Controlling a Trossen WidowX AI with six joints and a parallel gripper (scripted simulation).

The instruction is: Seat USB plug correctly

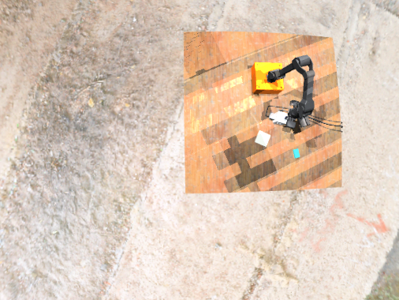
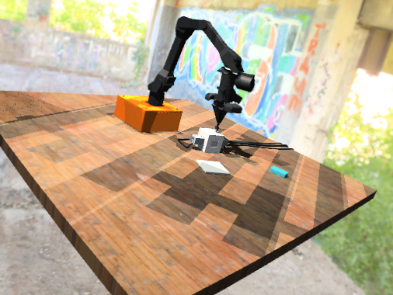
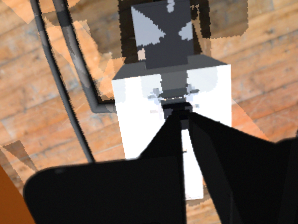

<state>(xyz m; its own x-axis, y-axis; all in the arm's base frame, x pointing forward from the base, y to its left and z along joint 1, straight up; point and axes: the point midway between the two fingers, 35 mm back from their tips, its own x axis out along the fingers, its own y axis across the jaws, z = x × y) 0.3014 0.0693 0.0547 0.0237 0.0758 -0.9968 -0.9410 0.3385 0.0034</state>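
Right now the usb plug is 20 mm below my gripper tip. From my gripper tip the other things lie so: flat white card (160 mm to the right, 130 mm ahead, 110 mm below); small teal block (280 mm ahead, 110 mm below, 100 mm to the left).
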